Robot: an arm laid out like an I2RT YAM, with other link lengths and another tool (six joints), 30 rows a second.
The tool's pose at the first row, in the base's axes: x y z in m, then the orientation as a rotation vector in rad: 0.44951 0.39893 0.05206 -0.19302 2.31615 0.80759
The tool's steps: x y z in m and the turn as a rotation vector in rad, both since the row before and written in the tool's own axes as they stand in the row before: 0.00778 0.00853 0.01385 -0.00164 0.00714 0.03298; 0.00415 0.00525 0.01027 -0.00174 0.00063 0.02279; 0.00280 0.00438 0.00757 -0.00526 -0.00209 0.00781; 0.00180 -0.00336 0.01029 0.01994 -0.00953 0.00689; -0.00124 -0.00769 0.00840 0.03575 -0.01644 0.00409; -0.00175 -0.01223 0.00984 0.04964 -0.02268 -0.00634; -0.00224 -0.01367 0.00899 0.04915 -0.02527 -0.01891; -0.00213 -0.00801 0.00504 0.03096 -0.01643 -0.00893; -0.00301 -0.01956 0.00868 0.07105 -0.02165 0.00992; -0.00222 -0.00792 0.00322 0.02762 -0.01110 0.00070; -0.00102 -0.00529 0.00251 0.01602 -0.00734 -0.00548; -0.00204 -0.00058 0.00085 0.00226 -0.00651 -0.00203; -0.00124 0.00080 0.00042 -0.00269 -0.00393 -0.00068; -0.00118 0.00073 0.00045 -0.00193 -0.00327 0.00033
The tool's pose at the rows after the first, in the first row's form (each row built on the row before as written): 0.44824 0.41461 0.04325 -0.15905 2.33096 0.82643; 0.44891 0.42535 0.03737 -0.13374 2.33668 0.83970; 0.44949 0.43369 0.03357 -0.12599 2.33461 0.84946; 0.45461 0.43750 0.02464 -0.10529 2.33524 0.82818; 0.46236 0.43615 0.01631 -0.07818 2.33443 0.78607; 0.47248 0.43139 0.00516 -0.05479 2.32971 0.72187; 0.48276 0.42411 -0.00552 -0.04541 2.31863 0.65206; 0.48925 0.41916 -0.01077 -0.03594 2.31092 0.60977; 0.50102 0.40516 -0.02228 0.01556 2.31127 0.53011; 0.50595 0.39874 -0.02581 0.03251 2.30774 0.49725; 0.50908 0.39454 -0.02862 0.03573 2.30410 0.47513; 0.51118 0.39393 -0.02796 0.03599 2.29811 0.47072; 0.51225 0.39460 -0.02709 0.03478 2.29355 0.47299; 0.51330 0.39523 -0.02630 0.03495 2.28990 0.47498
